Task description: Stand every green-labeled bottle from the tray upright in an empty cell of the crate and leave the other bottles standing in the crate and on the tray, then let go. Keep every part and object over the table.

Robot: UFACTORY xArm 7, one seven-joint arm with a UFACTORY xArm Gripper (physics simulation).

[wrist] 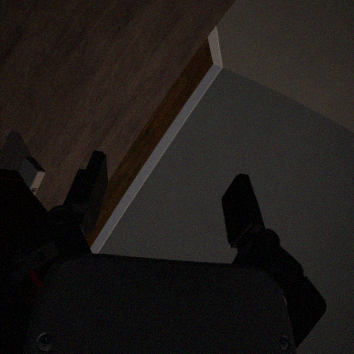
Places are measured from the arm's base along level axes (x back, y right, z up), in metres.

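Where they show: gripper, fingertip midpoint: (170, 176).
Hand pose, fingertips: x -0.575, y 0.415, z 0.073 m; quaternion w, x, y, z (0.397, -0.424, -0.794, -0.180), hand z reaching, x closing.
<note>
After its pixels a point has its place.
My gripper (170, 176) {x -0.575, y 0.415, z 0.073 m} is open in the wrist view, with its two dark fingers wide apart and nothing between them. A grey wall shows between and behind the fingers. The view is dark and tilted toward the room's side. The bottles, the tray and the crate do not show clearly in this view, so no label or cell can be told.
A dark wooden surface (90, 65) {x -0.618, y 0.439, z -0.078 m}, seemingly the table top, fills the upper left. Beyond its edge are a strip of brown floor (165, 110), a pale baseboard (160, 157) and the grey wall (280, 150). A dark grey part with a pale corner (36, 181) {x -0.491, y 0.410, z -0.048 m} shows at the left edge.
</note>
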